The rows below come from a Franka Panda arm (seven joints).
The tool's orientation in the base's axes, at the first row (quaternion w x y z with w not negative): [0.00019, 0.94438, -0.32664, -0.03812]
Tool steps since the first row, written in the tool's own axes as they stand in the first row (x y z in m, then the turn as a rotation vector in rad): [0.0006, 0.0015, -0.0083, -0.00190, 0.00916, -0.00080]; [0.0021, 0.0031, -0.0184, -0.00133, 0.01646, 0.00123]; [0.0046, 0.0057, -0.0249, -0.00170, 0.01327, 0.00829]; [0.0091, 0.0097, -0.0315, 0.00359, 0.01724, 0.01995]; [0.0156, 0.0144, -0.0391, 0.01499, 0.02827, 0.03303]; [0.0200, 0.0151, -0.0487, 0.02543, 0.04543, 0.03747]
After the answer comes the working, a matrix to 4 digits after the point.
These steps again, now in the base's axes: [0.0001, -0.0018, 0.0083, -0.00708, -0.00605, 0.00117]; [0.0011, -0.0042, 0.0183, -0.01129, -0.01210, -0.00072]; [0.0019, -0.0079, 0.0246, -0.01012, -0.00919, -0.00781]; [0.0034, -0.0140, 0.0310, -0.00926, -0.01529, -0.01971]; [0.0062, -0.0219, 0.0382, -0.00808, -0.03068, -0.03330]; [0.0099, -0.0254, 0.0475, -0.01080, -0.05051, -0.03804]
The tool's axes in the first row as the columns of a matrix, in the base's axes (rounded; the answer above uses it unrounded):
[0.7837, -0.6169, -0.0721]
[-0.6170, -0.7866, 0.0245]
[-0.0719, 0.0253, -0.9971]

